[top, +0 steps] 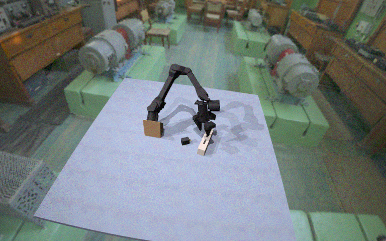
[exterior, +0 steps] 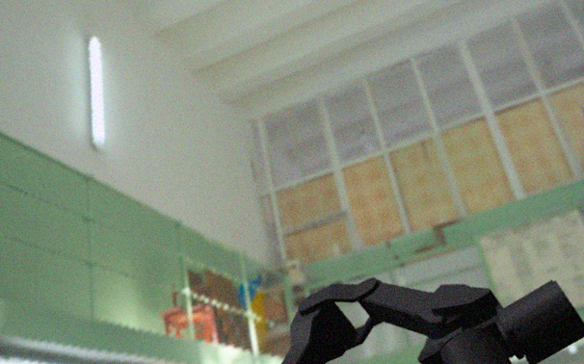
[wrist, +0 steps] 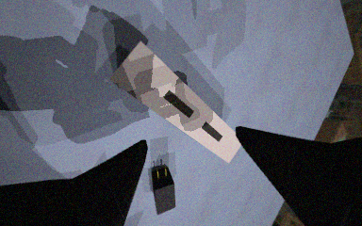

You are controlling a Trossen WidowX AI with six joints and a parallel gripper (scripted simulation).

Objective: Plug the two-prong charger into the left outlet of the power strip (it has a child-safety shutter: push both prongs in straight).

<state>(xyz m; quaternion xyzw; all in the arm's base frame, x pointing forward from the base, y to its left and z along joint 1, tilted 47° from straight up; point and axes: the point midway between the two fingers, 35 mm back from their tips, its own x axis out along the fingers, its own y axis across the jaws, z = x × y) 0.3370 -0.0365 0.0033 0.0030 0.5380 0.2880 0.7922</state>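
The black two-prong charger lies 100 mm behind my gripper tip, 60 mm below it and 20 mm to the right of it.
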